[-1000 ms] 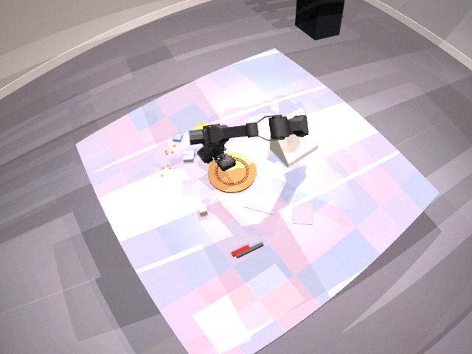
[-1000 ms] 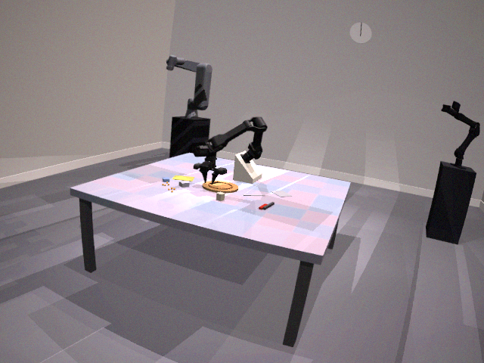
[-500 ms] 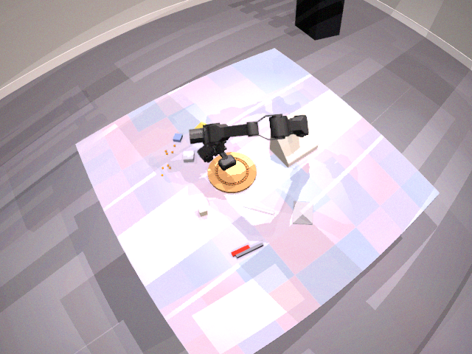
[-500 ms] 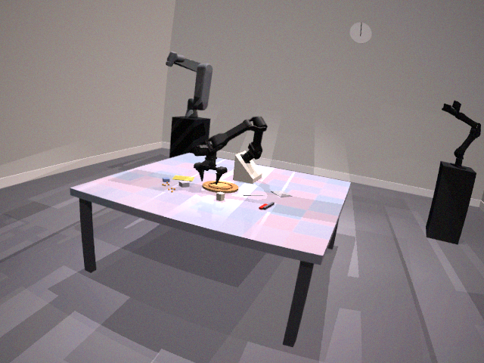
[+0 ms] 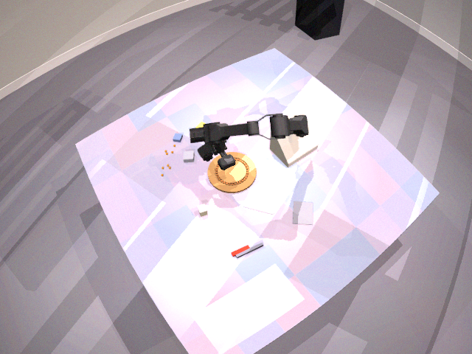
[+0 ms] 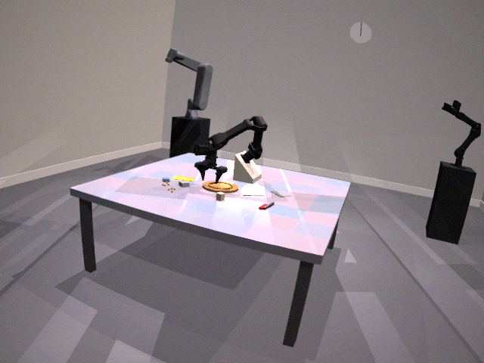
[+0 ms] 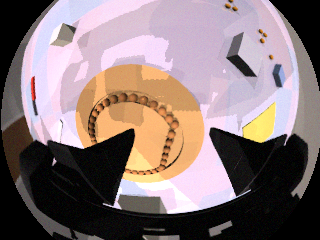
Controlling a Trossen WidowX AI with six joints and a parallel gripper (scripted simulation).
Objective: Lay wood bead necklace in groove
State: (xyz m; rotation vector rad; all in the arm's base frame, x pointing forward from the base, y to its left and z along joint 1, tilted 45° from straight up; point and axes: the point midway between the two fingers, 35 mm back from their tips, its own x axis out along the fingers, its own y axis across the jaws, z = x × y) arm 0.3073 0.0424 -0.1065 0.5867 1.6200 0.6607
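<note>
Now: the round bead board 60 mm to the left of my gripper tip, 30 mm behind it and 20 mm below it. Also, from my gripper tip: cream cube (170 mm to the left, 160 mm ahead, 10 mm below); white block (100 mm to the right, 100 mm ahead, 10 mm below); yellow sheet (200 mm to the right, 20 mm below, 20 mm behind).
</note>
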